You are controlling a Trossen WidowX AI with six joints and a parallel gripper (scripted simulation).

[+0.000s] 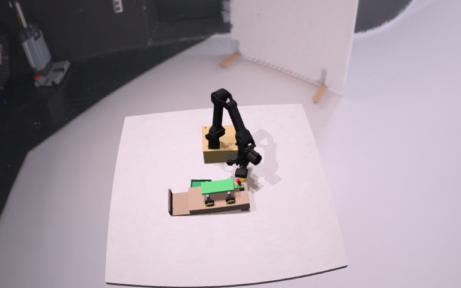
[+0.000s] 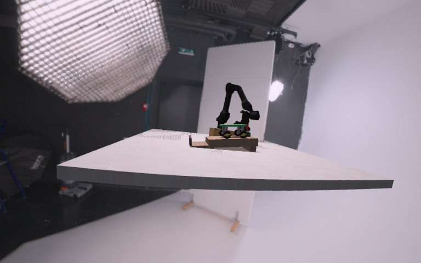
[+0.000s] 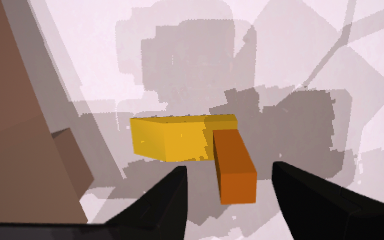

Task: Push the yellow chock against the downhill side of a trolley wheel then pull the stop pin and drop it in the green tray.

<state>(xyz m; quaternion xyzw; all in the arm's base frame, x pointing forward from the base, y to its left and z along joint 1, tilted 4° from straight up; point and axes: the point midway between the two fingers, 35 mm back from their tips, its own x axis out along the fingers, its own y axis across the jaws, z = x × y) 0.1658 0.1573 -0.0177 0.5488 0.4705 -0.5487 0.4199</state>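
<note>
Right now the yellow chock is 3 cm below my gripper tip, 2 cm ahead of it and 1 cm to the right of it. The rest, counted from my gripper tip: trolley 16 cm ahead, 13 cm to the right, 6 cm above; red-headed stop pin 14 cm ahead, 8 cm above, 2 cm to the right; ramp 16 cm ahead, 14 cm to the right.
</note>
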